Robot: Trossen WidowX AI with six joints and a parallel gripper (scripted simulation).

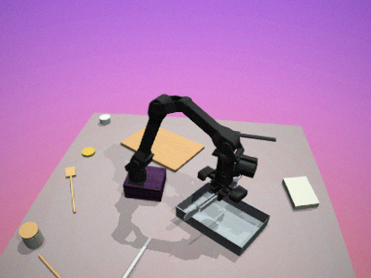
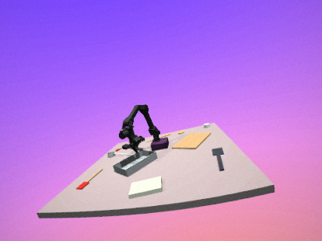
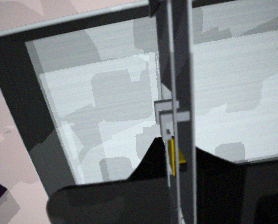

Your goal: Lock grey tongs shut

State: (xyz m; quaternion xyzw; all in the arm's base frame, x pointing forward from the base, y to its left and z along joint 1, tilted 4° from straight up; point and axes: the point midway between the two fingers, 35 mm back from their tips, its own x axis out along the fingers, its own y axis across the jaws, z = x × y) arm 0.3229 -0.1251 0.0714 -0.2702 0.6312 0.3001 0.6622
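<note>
My gripper tip is 40 mm to the left of the broader tong arm, 40 mm below it and 30 mm past it. Round my gripper tip: cream block: 380 mm ahead, 130 mm to the left, 80 mm below; then yellow mark: 40 mm above, 10 mm to the left, 10 mm ahead; then roasting tin: 60 mm below, 20 mm to the right, 20 mm ahead.
</note>
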